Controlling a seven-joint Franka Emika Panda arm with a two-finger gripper.
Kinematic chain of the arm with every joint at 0, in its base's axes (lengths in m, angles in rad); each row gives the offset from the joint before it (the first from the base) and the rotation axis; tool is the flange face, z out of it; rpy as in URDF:
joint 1: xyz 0 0 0.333 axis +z
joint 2: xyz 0 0 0 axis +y
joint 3: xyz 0 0 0.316 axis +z
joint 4: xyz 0.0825 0 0 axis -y
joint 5: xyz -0.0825 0 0.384 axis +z
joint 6: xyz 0 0 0 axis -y
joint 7: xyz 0.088 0 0 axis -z
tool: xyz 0 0 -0.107 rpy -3.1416 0 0
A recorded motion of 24 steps. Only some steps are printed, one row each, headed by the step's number.
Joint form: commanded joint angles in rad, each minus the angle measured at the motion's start. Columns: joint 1, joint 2, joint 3, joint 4, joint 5, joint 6, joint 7.
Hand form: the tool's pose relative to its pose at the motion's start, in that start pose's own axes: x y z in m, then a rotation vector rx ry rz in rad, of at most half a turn. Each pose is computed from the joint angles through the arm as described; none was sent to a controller.
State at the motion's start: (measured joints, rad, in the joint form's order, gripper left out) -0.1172 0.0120 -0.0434 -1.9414 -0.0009 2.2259 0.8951
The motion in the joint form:
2: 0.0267 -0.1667 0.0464 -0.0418 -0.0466 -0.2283 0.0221
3: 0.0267 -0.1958 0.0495 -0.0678 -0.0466 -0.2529 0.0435
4: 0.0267 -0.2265 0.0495 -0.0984 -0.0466 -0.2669 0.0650
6: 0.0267 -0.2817 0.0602 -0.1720 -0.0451 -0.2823 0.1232
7: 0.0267 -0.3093 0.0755 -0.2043 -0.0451 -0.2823 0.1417
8: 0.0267 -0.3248 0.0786 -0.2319 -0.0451 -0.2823 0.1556
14: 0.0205 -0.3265 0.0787 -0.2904 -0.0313 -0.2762 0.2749
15: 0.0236 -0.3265 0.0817 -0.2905 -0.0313 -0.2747 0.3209
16: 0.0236 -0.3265 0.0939 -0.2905 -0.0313 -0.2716 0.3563
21: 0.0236 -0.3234 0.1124 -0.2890 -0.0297 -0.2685 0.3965
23: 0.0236 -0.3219 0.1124 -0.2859 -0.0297 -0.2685 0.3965
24: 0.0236 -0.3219 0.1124 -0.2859 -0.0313 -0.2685 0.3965
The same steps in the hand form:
2: -0.0549 0.0113 -0.0614 -0.0956 -0.0427 -0.0706
3: -0.0625 0.0195 -0.0643 -0.1137 -0.0538 -0.0519
4: -0.0687 0.0287 -0.0665 -0.1258 -0.0602 -0.0303
6: -0.0868 0.0450 -0.0625 -0.1555 -0.0749 0.0174
7: -0.0989 0.0488 -0.0627 -0.1609 -0.0739 0.0205
8: -0.1046 0.0546 -0.0586 -0.1721 -0.0784 0.0310
14: -0.1116 0.0680 -0.0347 -0.2163 -0.1023 0.1605
15: -0.1140 0.0663 -0.0348 -0.2173 -0.0967 0.2002
16: -0.1188 0.0627 -0.0351 -0.2168 -0.0896 0.2234
21: -0.1262 0.0570 -0.0345 -0.2175 -0.0833 0.2458
23: -0.1257 0.0562 -0.0351 -0.2160 -0.0828 0.2459
24: -0.1256 0.0563 -0.0351 -0.2165 -0.0815 0.2451

